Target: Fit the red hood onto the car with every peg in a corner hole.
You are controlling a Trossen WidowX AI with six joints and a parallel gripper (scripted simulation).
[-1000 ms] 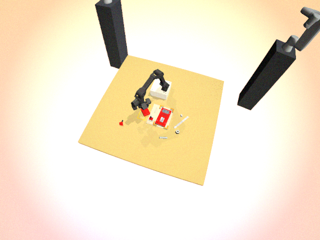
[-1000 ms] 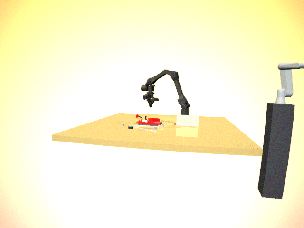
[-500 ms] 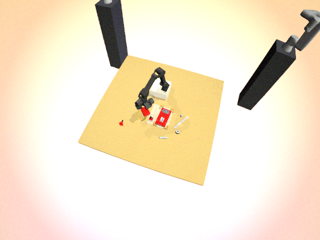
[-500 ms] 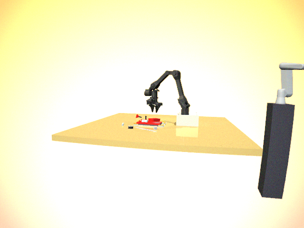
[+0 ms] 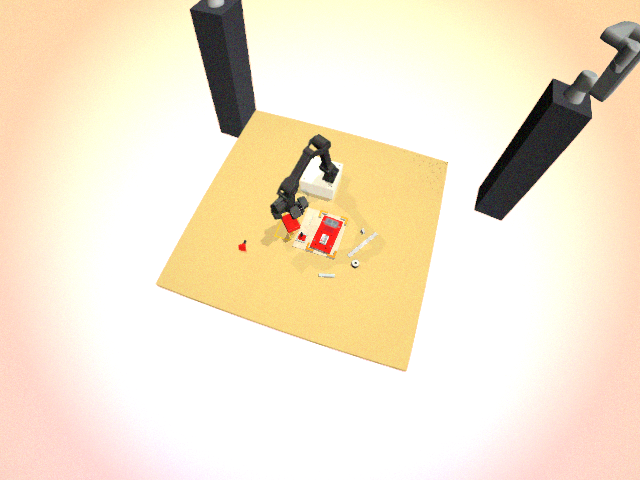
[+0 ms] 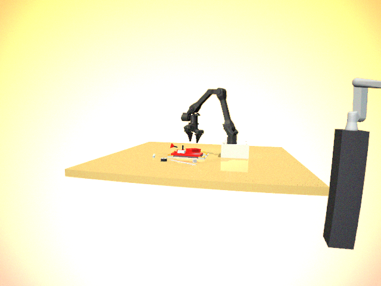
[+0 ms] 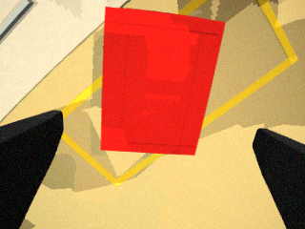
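Now: the hood 6 cm below my gripper tip. Round my gripper tip: wheel: 8 cm ahead, 40 cm to the left, 7 cm below; then short rod: 20 cm ahead, 29 cm to the left, 7 cm below; then white strip: 4 cm behind, 40 cm to the left, 8 cm below.
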